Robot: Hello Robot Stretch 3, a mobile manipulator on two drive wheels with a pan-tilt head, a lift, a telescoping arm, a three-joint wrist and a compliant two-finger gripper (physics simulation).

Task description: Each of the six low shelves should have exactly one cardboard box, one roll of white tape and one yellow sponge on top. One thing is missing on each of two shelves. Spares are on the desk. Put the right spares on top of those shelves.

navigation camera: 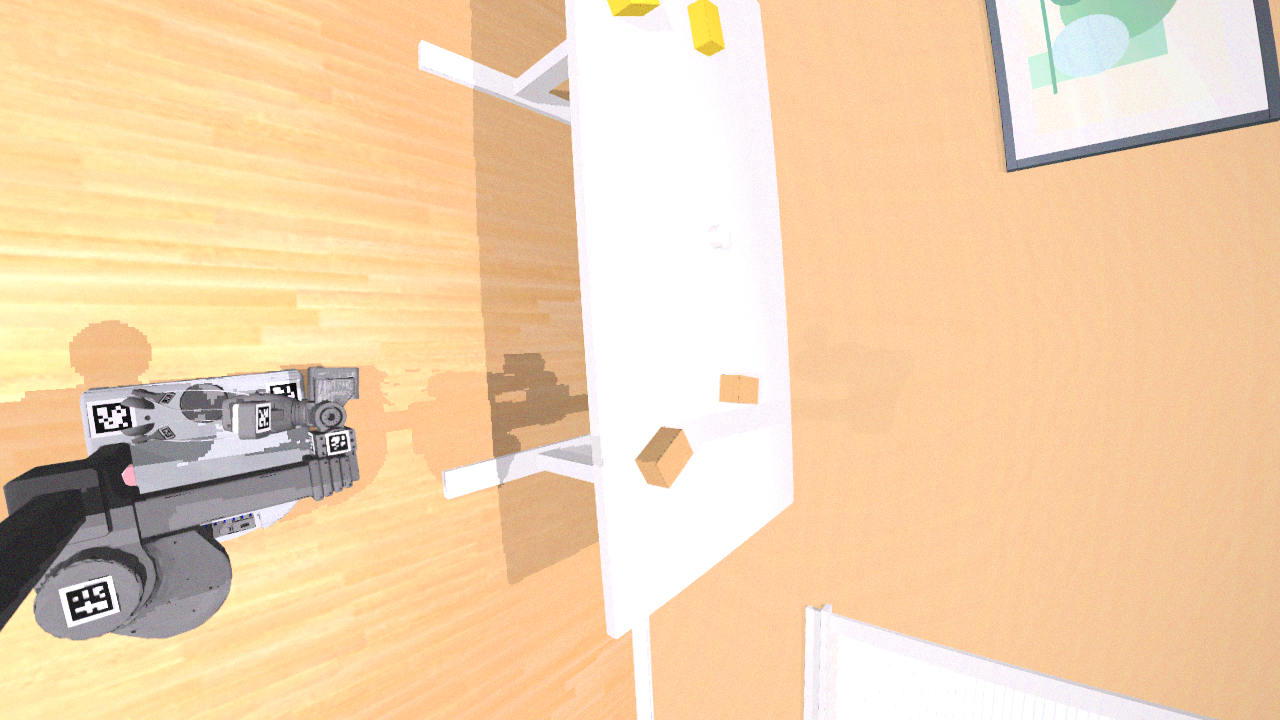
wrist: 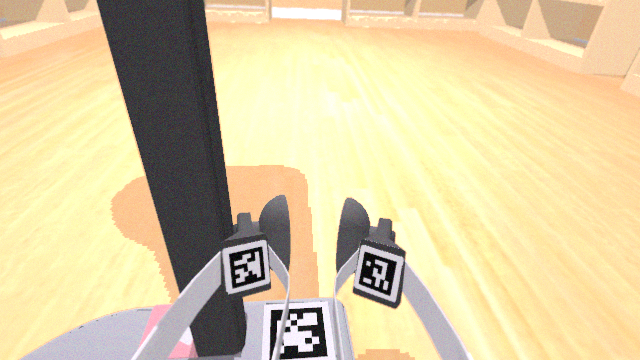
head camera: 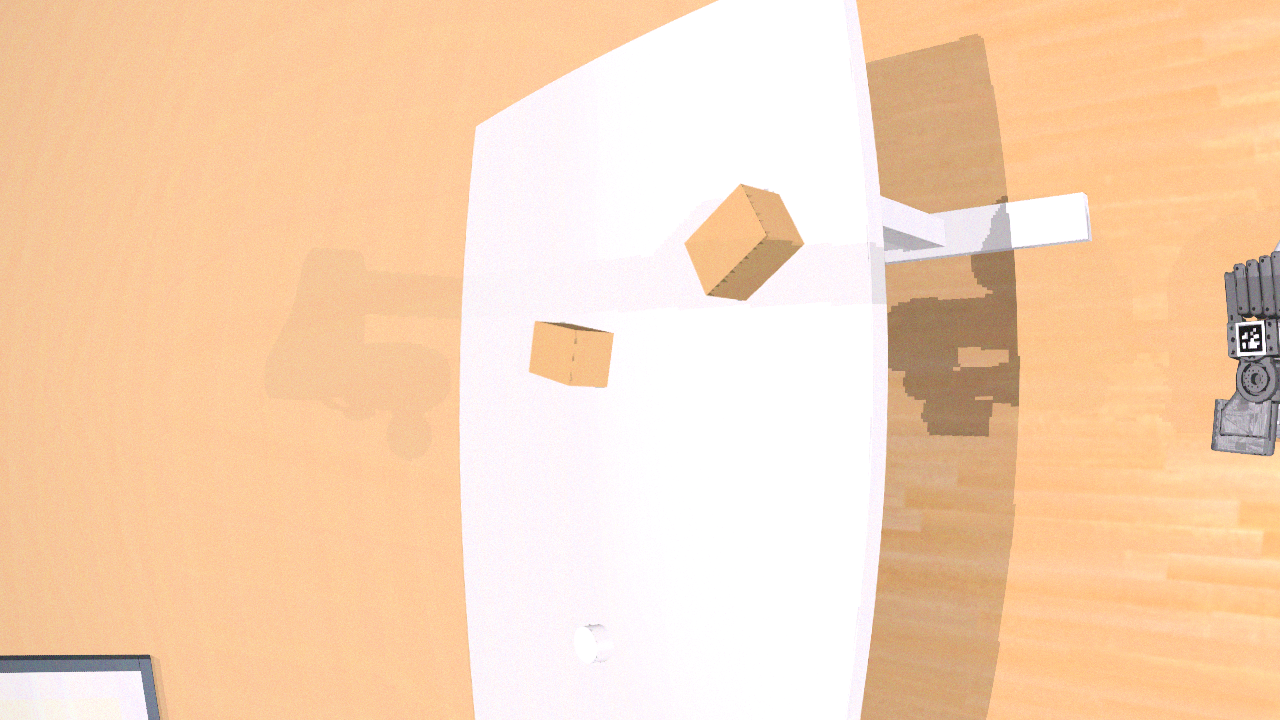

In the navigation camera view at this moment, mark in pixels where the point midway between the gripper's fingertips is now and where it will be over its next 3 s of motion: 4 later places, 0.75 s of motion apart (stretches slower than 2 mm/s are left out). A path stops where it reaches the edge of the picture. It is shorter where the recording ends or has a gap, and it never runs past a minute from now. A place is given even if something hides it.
The gripper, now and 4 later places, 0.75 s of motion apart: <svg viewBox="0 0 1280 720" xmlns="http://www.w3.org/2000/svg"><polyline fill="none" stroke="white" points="122,416 123,456 121,502 110,518 98,538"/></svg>
